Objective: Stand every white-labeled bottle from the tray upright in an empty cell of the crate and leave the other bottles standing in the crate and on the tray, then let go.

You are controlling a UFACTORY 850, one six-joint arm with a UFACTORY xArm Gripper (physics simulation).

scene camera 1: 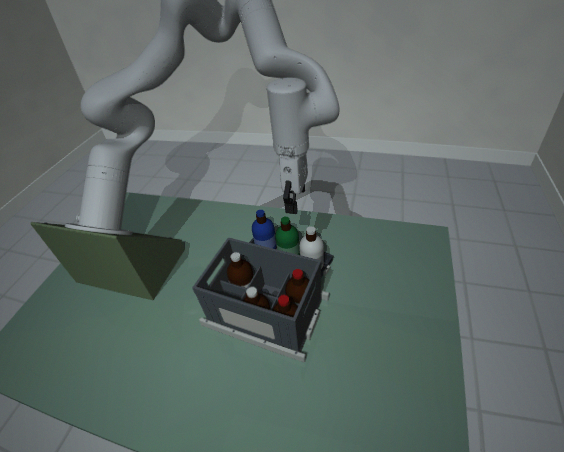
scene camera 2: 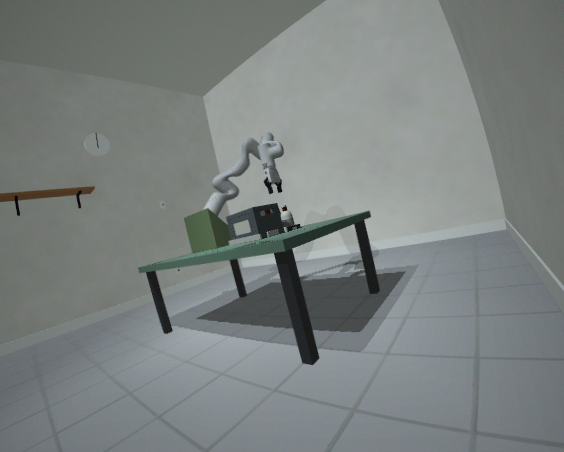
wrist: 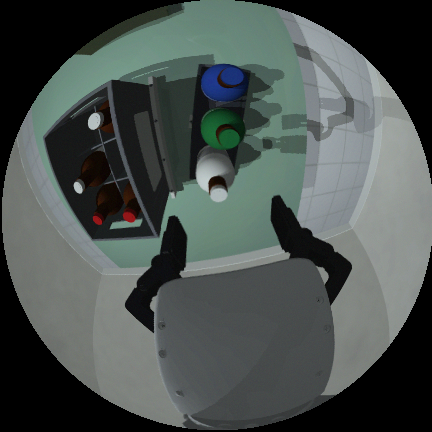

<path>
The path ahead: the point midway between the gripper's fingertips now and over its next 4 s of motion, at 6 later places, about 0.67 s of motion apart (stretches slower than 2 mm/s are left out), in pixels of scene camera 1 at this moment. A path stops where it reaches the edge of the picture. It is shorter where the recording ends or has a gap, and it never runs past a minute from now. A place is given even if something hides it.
The gripper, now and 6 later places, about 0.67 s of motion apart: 295, 201; 240, 199; 212, 197; 194, 190; 198, 186; 264, 162; 305, 183
</path>
